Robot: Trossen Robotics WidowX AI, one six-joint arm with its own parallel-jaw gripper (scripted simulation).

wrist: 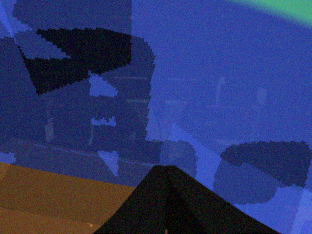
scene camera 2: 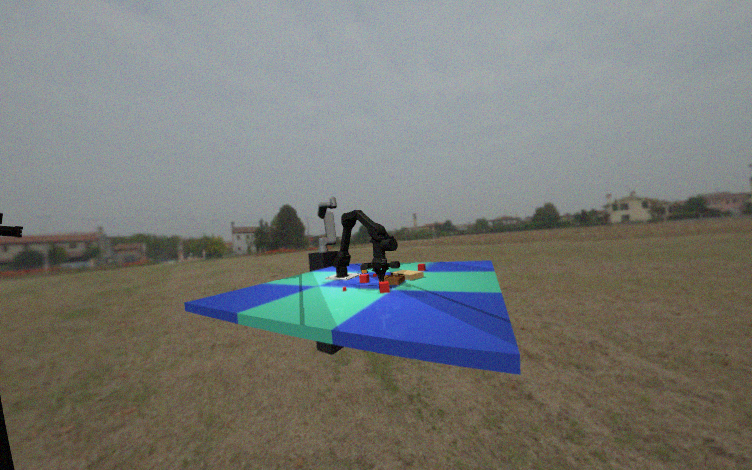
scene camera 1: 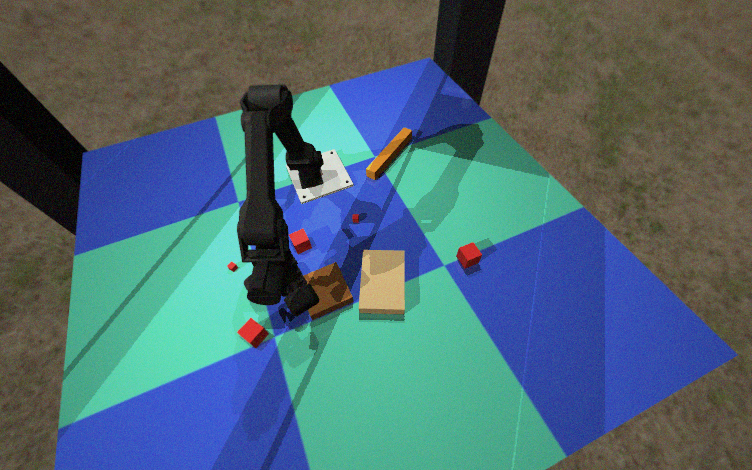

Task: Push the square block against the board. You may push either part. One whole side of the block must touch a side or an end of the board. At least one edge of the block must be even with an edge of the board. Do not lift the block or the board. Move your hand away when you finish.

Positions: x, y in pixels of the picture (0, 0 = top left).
Labels:
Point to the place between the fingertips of my gripper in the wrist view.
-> At 163, 175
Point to a tan board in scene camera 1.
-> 382, 289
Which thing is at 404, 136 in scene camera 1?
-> An orange bar.

